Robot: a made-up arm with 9 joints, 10 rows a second.
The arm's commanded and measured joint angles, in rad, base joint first. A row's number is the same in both.
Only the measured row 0 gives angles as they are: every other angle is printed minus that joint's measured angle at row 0.
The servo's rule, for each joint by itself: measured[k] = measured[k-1] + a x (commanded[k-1-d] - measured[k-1]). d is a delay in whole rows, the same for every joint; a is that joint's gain. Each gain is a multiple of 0.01, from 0.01 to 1. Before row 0 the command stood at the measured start. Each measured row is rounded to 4 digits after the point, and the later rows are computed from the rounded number. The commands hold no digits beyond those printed.
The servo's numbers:
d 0
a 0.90 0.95 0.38 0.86 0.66 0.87 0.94 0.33 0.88
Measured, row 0:
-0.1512 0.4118 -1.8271 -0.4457 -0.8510 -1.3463 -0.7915 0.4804 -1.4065
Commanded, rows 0 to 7:
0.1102 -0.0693 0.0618 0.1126 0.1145 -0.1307 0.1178 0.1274 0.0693
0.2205 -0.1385 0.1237 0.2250 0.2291 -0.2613 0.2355 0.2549 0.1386
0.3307 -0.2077 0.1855 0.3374 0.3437 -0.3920 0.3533 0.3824 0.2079
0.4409 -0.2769 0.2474 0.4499 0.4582 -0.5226 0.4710 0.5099 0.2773
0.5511 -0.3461 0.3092 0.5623 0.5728 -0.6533 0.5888 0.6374 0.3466
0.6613 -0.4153 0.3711 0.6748 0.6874 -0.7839 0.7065 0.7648 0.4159
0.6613 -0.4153 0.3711 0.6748 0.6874 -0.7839 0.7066 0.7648 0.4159
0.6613 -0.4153 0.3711 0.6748 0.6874 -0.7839 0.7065 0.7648 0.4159
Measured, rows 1 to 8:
0.0992 -0.0658 0.0235 0.0968 0.0756 -0.1137 0.1107 0.0420 0.0610
0.2084 -0.1349 0.0616 0.2071 0.1769 -0.2421 0.2280 0.1123 0.1293
0.3185 -0.2041 0.1087 0.3192 0.2870 -0.3725 0.3458 0.2014 0.1985
0.4287 -0.2733 0.1614 0.4316 0.4000 -0.5031 0.4635 0.3032 0.2678
0.5389 -0.3425 0.2176 0.5440 0.5140 -0.6338 0.5813 0.4135 0.3371
0.6491 -0.4117 0.2759 0.6565 0.6284 -0.7644 0.6990 0.5294 0.4064
0.6601 -0.4151 0.3121 0.6722 0.6673 -0.7814 0.7061 0.6071 0.4148
0.6612 -0.4153 0.3345 0.6744 0.6806 -0.7836 0.7065 0.6591 0.4158

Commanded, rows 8 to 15:
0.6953 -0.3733 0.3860 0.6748 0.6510 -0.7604 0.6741 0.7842 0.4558
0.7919 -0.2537 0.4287 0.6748 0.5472 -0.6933 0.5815 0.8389 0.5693
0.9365 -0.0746 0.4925 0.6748 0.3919 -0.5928 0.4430 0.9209 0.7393
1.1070 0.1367 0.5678 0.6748 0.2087 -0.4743 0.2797 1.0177 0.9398
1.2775 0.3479 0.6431 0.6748 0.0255 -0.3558 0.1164 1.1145 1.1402
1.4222 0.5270 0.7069 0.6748 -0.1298 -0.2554 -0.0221 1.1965 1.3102
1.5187 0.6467 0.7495 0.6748 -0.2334 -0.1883 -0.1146 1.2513 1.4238
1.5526 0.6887 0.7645 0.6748 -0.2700 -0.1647 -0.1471 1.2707 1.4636
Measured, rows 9 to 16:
0.6919 -0.3754 0.3541 0.6747 0.6611 -0.7634 0.6760 0.7004 0.4510
0.7819 -0.2598 0.3824 0.6748 0.5859 -0.7024 0.5872 0.7461 0.5551
0.9210 -0.0839 0.4242 0.6748 0.4579 -0.6070 0.4517 0.8038 0.7172
1.0884 0.1257 0.4788 0.6748 0.2934 -0.4916 0.2900 0.8744 0.9131
1.2586 0.3368 0.5412 0.6748 0.1166 -0.3735 0.1268 0.9536 1.1129
1.4058 0.5175 0.6042 0.6748 -0.0460 -0.2708 -0.0132 1.0338 1.2865
1.5074 0.6402 0.6594 0.6748 -0.1697 -0.1990 -0.1085 1.1056 1.4073
1.5481 0.6863 0.6993 0.6748 -0.2359 -0.1692 -0.1448 1.1601 1.4568

